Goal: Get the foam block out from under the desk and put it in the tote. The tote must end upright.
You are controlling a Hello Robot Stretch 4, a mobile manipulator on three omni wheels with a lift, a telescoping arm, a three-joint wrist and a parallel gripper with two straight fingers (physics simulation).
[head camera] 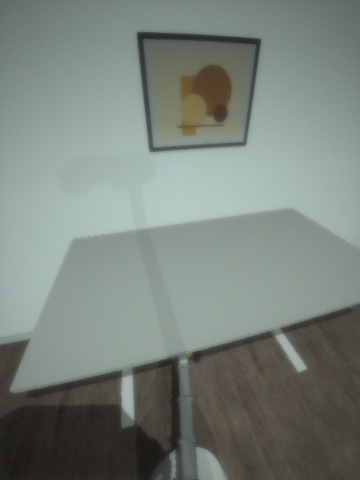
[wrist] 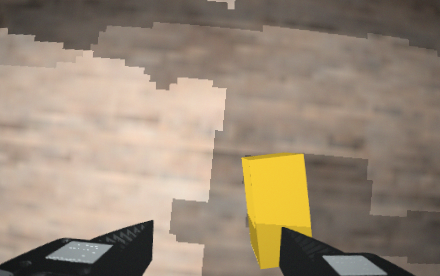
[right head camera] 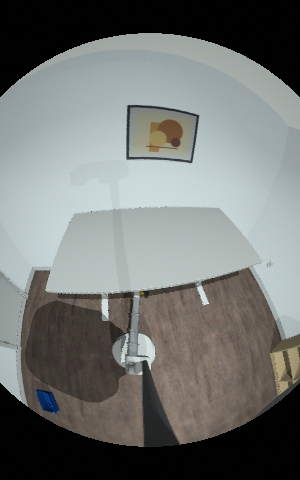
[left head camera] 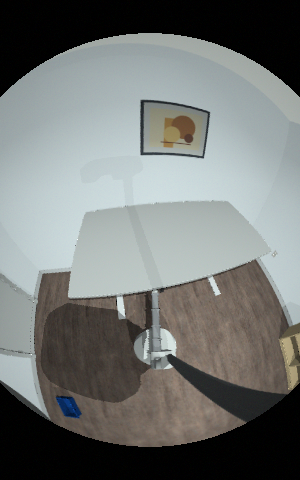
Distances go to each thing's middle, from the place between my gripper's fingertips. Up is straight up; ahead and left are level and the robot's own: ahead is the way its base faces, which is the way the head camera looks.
Right now my hand is 3 cm short of the yellow foam block [wrist: 275, 184], 3 cm to the right of it and 2 cm above it.
